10 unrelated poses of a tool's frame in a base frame.
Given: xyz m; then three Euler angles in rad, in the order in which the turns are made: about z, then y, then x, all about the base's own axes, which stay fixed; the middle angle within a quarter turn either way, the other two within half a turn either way.
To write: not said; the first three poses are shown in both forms.
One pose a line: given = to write
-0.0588 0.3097 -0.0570 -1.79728 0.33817 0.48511 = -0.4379 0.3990 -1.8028 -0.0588 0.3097 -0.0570
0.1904 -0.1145 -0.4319 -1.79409 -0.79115 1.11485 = 0.3315 1.2373 -2.0664 0.1904 -0.1145 -0.4319
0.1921 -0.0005 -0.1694 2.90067 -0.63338 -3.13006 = 2.9547 -0.6089 -2.8380 0.1921 -0.0005 -0.1694
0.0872 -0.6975 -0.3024 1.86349 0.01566 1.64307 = -1.8157 -1.2685 -2.8917 0.0872 -0.6975 -0.3024
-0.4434 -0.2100 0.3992 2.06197 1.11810 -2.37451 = -2.4833 1.1614 -2.1156 -0.4434 -0.2100 0.3992
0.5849 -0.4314 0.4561 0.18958 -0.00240 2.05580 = 2.0632 -0.1664 -0.0913 0.5849 -0.4314 0.4561
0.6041 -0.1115 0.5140 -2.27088 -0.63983 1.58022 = -1.5825 0.8651 2.4929 0.6041 -0.1115 0.5140
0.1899 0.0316 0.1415 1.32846 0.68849 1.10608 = 0.9568 -0.9265 1.2572 0.1899 0.0316 0.1415
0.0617 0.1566 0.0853 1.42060 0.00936 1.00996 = 0.2426 -0.9909 1.2942 0.0617 0.1566 0.0853
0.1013 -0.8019 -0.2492 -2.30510 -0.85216 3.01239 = -2.3658 -0.4165 2.0742 0.1013 -0.8019 -0.2492
